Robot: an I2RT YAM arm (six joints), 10 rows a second.
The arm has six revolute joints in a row. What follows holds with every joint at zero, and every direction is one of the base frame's.
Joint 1 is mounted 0.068 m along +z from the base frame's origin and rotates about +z.
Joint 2 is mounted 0.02 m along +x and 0.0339 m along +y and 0.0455 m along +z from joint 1 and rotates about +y.
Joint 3 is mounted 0.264 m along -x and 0.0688 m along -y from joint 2 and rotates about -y.
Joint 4 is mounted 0.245 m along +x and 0.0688 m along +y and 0.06 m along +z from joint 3 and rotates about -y.
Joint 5 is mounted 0.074 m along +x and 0.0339 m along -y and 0.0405 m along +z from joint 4 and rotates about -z.
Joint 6 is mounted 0.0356 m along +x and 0.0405 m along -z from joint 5 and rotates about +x.
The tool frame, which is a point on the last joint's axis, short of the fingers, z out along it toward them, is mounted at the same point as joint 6; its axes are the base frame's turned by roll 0, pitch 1.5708 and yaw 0 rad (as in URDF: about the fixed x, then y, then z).
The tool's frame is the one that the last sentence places.
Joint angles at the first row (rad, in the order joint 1, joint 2, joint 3, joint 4, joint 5, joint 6):
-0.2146 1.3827 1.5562 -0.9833 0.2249 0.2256
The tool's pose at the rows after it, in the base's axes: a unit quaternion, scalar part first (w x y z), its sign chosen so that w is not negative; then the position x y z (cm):
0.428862, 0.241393, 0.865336, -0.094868, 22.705, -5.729, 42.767
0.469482, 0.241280, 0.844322, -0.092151, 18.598, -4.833, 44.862
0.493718, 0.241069, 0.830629, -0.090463, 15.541, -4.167, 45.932
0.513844, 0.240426, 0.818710, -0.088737, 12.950, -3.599, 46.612
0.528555, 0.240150, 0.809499, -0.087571, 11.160, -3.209, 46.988
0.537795, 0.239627, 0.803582, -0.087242, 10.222, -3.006, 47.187
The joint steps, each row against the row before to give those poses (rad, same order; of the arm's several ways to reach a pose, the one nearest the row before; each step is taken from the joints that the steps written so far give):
0.0000 -0.1400 0.0000 -0.0103 -0.0088 0.0004
0.0000 -0.1233 -0.0004 -0.0312 -0.0004 0.0004
0.0000 -0.0865 0.0000 -0.0309 0.0000 0.0004
0.0001 -0.0721 0.0001 -0.0252 -0.0007 0.0000
0.0000 -0.0497 -0.0001 -0.0149 0.0000 0.0004
0.0000 -0.0263 0.0001 -0.0042 0.0004 -0.0008

